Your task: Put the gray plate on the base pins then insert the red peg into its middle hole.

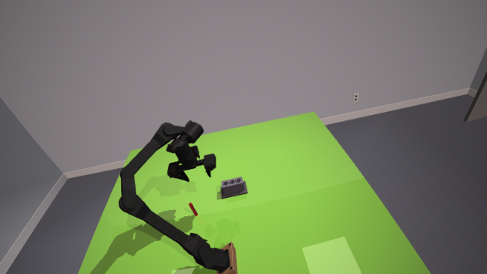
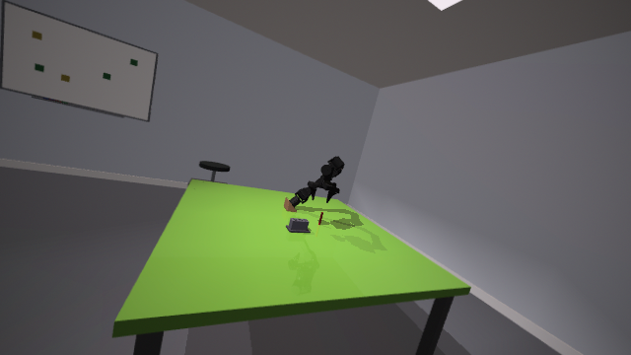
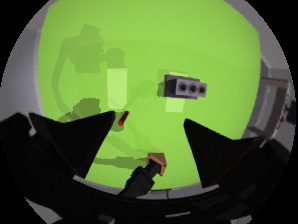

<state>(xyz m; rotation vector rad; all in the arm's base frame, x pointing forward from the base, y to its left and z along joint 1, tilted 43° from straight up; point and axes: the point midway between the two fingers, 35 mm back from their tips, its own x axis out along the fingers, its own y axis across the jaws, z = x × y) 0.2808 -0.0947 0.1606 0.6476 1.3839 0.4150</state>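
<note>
Now: gripper tip 120 mm above the red peg, 70 mm to the right of it and 50 mm past it. Round my gripper tip: gray plate (120 mm to the right, 110 mm below, 40 mm ahead); base (150 mm below, 120 mm to the right, 40 mm ahead).
</note>
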